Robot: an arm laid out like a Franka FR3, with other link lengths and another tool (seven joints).
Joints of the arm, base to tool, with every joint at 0 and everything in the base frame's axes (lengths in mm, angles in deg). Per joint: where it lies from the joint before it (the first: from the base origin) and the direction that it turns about. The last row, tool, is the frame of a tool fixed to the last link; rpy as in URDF.
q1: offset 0 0 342.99 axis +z
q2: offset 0 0 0 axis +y
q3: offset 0 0 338.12 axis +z
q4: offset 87.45 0 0 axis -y
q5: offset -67.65 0 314.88 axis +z
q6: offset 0 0 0 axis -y
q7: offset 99.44 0 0 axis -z
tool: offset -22 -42 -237.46 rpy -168.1 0 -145
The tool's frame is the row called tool.
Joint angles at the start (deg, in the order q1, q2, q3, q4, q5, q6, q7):
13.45 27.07 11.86 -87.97 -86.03 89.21 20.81
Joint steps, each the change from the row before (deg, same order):
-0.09 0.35 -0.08 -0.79 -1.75 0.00 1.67
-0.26 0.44 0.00 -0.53 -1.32 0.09 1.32
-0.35 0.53 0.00 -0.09 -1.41 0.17 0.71
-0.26 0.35 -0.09 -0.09 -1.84 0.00 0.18
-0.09 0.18 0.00 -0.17 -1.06 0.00 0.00
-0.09 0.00 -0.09 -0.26 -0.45 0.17 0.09
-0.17 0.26 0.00 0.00 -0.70 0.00 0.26
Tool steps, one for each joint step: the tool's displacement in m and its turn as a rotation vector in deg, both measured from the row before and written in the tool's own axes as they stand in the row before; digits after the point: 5 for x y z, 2 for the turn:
-0.00248 0.00175 0.00130 1.56 0.71 0.44
-0.00316 0.00279 0.00232 1.07 0.47 0.31
-0.00288 0.00039 0.00364 1.10 0.38 0.07
-0.00055 -0.00298 0.00366 1.57 0.55 -0.34
-0.00101 -0.00161 0.00090 0.96 0.16 -0.37
-0.00042 0.00026 0.00114 0.41 0.02 -0.18
-0.00111 0.00004 0.00173 0.54 0.23 -0.03

